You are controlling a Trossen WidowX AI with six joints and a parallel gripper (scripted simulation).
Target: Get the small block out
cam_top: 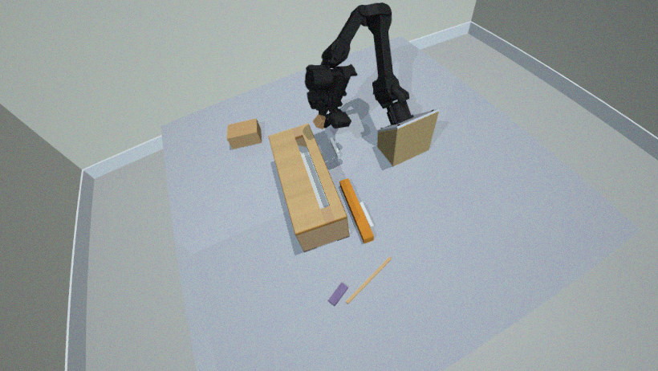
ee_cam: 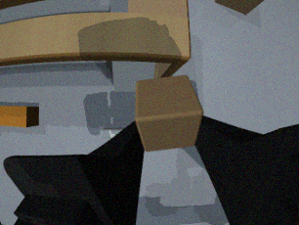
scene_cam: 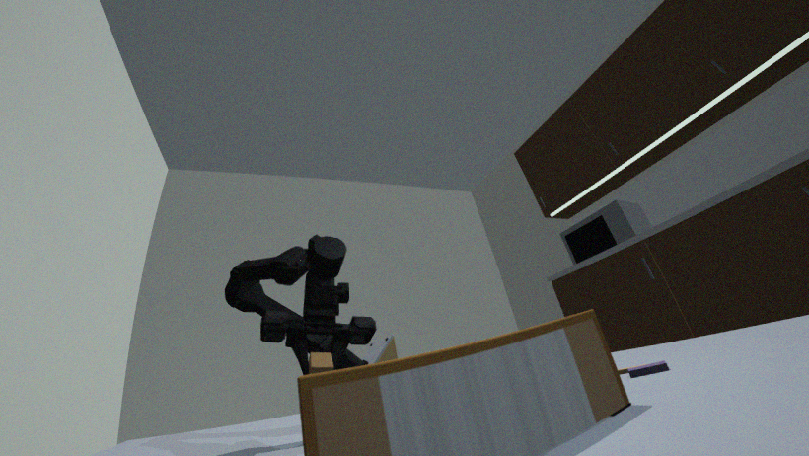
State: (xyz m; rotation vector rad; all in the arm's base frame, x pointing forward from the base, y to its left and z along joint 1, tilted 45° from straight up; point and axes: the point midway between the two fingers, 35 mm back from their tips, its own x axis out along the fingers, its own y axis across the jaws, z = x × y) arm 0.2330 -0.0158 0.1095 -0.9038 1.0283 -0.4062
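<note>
Right now my gripper tip is 10 mm short of the small brown block and 20 mm below it. Also, from my gripper tip: purple block: 130 mm ahead, 520 mm to the left, 120 mm below; then small tan box: 280 mm ahead, 180 mm to the right, 90 mm below.
</note>
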